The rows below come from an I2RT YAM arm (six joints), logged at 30 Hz.
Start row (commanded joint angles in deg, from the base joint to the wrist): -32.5 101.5 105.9 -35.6 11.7 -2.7
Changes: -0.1 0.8 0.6 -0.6 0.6 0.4; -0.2 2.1 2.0 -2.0 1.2 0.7; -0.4 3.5 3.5 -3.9 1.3 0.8; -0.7 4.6 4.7 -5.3 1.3 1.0; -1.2 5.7 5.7 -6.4 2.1 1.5; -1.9 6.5 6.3 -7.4 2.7 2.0; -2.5 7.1 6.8 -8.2 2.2 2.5; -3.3 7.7 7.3 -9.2 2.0 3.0; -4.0 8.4 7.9 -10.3 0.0 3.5; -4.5 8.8 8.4 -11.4 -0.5 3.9; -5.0 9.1 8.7 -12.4 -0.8 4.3; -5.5 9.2 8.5 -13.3 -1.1 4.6; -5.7 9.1 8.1 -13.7 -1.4 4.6
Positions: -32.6 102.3 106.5 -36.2 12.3 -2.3; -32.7 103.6 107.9 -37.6 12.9 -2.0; -32.9 105.0 109.4 -39.5 13.0 -1.9; -33.2 106.1 110.6 -40.9 13.0 -1.7; -33.7 107.2 111.6 -42.0 13.8 -1.2; -34.4 108.0 112.2 -43.0 14.4 -0.7; -35.0 108.6 112.7 -43.8 13.9 -0.2; -35.8 109.2 113.2 -44.8 13.7 0.3; -36.5 109.9 113.8 -45.9 11.7 0.8; -37.0 110.3 114.3 -47.0 11.2 1.2; -37.5 110.6 114.6 -48.0 10.9 1.6; -38.0 110.7 114.4 -48.9 10.6 1.9; -38.2 110.6 114.0 -49.3 10.3 1.9
